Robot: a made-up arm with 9 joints. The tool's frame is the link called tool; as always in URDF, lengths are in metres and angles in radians. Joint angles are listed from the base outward.
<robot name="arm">
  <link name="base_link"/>
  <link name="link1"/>
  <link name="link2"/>
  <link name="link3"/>
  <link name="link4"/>
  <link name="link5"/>
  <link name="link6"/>
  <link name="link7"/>
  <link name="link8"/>
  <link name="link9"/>
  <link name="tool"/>
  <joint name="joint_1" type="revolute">
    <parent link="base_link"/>
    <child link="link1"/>
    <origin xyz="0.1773 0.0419 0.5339"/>
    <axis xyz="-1 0 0"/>
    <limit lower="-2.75" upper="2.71"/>
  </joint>
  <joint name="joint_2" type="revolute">
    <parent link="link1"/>
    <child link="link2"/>
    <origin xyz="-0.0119 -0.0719 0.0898"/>
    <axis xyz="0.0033 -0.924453 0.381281"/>
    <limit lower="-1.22" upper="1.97"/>
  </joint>
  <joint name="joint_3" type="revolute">
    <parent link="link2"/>
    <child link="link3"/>
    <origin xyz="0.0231 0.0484 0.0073"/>
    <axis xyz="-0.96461 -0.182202 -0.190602"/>
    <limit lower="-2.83" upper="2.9"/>
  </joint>
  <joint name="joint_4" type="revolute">
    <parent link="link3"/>
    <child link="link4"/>
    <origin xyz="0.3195 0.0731 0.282"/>
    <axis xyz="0 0 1"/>
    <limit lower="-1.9" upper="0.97"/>
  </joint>
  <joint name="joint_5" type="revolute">
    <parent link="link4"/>
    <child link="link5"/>
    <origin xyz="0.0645 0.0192 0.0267"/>
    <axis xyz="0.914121 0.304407 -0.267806"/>
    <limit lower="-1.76" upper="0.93"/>
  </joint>
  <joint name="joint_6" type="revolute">
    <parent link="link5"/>
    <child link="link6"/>
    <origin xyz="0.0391 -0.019 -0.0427"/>
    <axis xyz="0 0 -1"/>
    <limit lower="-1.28" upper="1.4"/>
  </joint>
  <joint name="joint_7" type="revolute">
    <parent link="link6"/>
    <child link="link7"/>
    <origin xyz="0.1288 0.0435 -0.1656"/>
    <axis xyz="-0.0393 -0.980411 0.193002"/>
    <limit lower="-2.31" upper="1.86"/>
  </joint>
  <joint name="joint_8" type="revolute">
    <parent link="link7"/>
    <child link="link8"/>
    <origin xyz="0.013 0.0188 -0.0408"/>
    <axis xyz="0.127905 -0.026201 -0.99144"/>
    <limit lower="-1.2" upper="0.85"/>
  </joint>
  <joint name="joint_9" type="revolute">
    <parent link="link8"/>
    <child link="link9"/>
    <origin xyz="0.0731 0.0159 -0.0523"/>
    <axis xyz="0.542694 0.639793 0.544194"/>
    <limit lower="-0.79" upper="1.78"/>
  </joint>
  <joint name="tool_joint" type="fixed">
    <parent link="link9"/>
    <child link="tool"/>
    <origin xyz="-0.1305 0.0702 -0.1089"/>
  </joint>
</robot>
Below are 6 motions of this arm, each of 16 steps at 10 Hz.
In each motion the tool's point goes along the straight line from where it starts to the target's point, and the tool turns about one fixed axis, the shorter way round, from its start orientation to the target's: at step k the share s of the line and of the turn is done. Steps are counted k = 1, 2, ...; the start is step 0. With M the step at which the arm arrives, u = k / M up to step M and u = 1 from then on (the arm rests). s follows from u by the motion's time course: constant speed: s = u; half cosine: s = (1 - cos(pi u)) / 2; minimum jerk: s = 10 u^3 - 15 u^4 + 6 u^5.
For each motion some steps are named. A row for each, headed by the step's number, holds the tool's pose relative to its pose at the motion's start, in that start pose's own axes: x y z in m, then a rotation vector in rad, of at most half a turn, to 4 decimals.
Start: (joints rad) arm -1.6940 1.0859 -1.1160 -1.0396 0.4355 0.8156 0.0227 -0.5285 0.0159
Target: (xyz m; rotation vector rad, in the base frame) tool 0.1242 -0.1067 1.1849 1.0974 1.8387 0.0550
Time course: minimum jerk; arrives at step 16
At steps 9, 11, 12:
9: -0.0305 -0.1806 -0.2705 -0.4884 -0.0128 -0.9896
11: -0.0406 -0.2405 -0.3601 -0.6502 -0.0171 -1.3174
12: -0.0444 -0.2629 -0.3937 -0.7109 -0.0187 -1.4403

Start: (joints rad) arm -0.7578 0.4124 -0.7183 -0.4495 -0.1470 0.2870 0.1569 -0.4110 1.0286
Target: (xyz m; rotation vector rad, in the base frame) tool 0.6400 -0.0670 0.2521 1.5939 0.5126 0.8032
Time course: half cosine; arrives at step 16
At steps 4, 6, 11, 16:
4: -0.0418 -0.0654 -0.0059 0.0359 0.0199 -0.0577
6: -0.0881 -0.1378 -0.0124 0.0757 0.0420 -0.1217
11: -0.2220 -0.3473 -0.0313 0.1908 0.1059 -0.3067
16: -0.2855 -0.4465 -0.0403 0.2453 0.1361 -0.3943

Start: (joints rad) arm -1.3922 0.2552 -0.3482 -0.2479 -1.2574 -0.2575 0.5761 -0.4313 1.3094
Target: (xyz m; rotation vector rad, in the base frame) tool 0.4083 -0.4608 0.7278 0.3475 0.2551 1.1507
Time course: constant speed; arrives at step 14
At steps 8, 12, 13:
8: -0.0766 0.1730 0.1628 0.2215 0.1073 -0.1145
12: -0.1149 0.2595 0.2443 0.3323 0.1610 -0.1717
13: -0.1245 0.2812 0.2646 0.3600 0.1744 -0.1860

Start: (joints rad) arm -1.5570 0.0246 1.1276 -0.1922 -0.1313 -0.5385 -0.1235 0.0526 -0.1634
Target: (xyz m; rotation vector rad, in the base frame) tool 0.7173 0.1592 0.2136 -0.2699 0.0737 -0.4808
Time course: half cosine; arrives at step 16
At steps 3, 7, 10, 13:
3: 0.0018 0.0072 -0.0219 -0.0432 0.0028 -0.0335
7: 0.0085 0.0343 -0.1048 -0.2064 0.0133 -0.1599
10: 0.0146 0.0590 -0.1800 -0.3546 0.0229 -0.2746
13: 0.0193 0.0781 -0.2385 -0.4696 0.0303 -0.3638

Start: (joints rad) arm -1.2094 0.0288 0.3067 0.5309 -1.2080 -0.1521 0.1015 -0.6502 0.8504
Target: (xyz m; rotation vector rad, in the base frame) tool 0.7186 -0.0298 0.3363 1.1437 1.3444 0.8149
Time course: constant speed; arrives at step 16
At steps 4, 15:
4: 0.0748 0.0690 -0.0367 0.5399 0.0095 0.0617
15: 0.2807 0.2587 -0.1376 2.0244 0.0358 0.2312

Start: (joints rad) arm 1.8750 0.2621 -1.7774 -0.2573 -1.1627 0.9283 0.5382 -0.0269 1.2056
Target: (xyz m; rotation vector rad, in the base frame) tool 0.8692 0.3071 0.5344 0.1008 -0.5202 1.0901
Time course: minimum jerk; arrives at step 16
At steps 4, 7, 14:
4: 0.0046 0.0079 0.0254 0.0447 -0.1305 0.0512
7: 0.0172 0.0292 0.0942 0.1657 -0.4841 0.1901
14: 0.0440 0.0747 0.2413 0.4245 -1.2404 0.4870

